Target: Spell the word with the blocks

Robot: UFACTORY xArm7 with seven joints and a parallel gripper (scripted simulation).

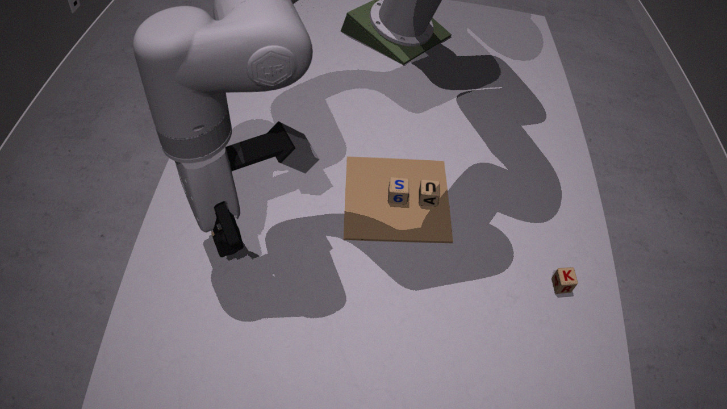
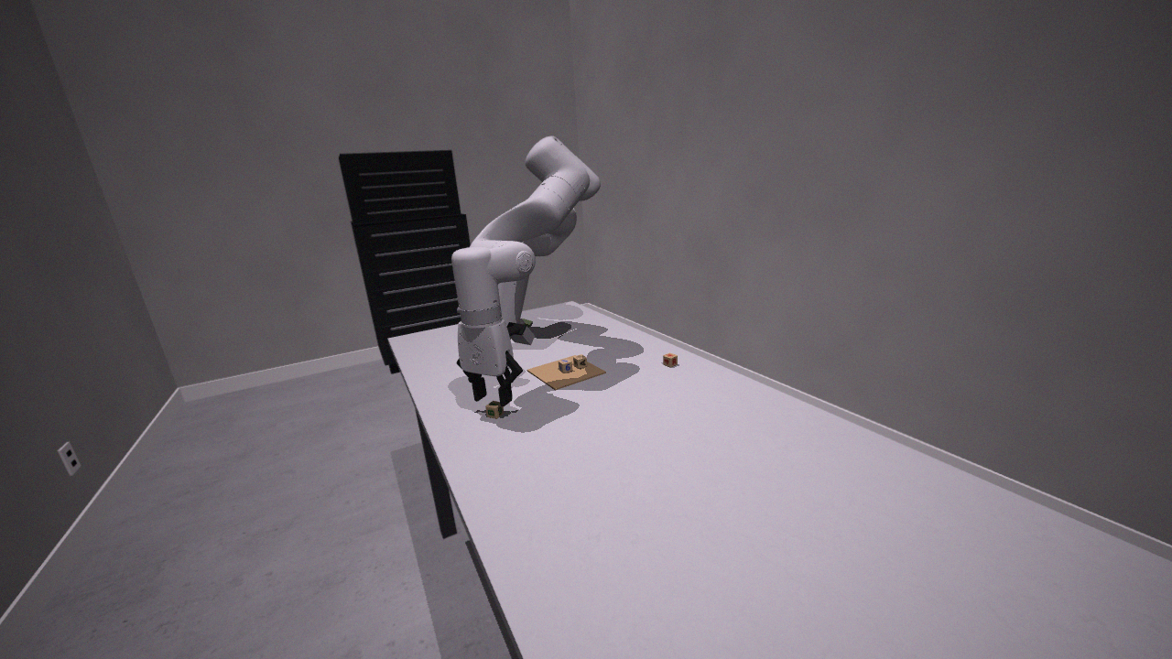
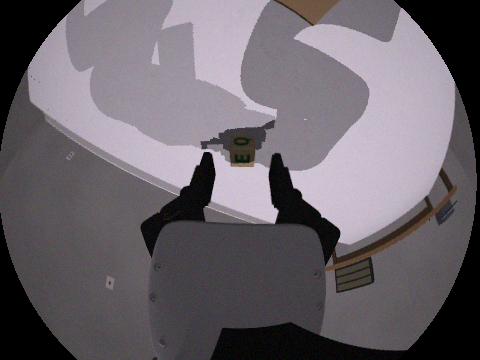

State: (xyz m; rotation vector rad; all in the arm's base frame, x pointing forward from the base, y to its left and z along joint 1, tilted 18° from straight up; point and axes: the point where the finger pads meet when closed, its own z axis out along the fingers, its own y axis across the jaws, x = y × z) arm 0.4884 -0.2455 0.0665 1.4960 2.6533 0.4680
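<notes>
Right now the E block is 4 cm below my hand. Also, from my hand: U block: 26 cm to the left, 10 cm behind, 3 cm below; then tan mat: 22 cm to the left, 10 cm behind, 5 cm below; then S block: 22 cm to the left, 10 cm behind, 3 cm below.
</notes>
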